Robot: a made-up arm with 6 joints. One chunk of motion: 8 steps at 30 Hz.
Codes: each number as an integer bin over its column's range. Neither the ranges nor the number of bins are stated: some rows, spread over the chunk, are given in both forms.
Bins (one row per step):
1: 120 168 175 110 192 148
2: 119 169 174 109 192 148
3: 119 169 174 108 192 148
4: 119 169 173 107 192 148
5: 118 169 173 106 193 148
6: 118 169 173 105 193 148
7: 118 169 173 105 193 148
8: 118 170 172 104 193 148
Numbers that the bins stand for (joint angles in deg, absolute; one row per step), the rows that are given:
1: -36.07 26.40 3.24 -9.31 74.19 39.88
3: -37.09 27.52 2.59 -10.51 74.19 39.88
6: -38.12 27.52 1.94 -12.30 75.52 39.88
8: -38.12 28.65 1.30 -12.90 75.52 39.88
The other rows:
2: -37.09 27.52 2.59 -9.91 74.19 39.88
4: -37.09 27.52 1.94 -11.11 74.19 39.88
5: -38.12 27.52 1.94 -11.71 75.52 39.88
7: -38.12 27.52 1.94 -12.30 75.52 39.88

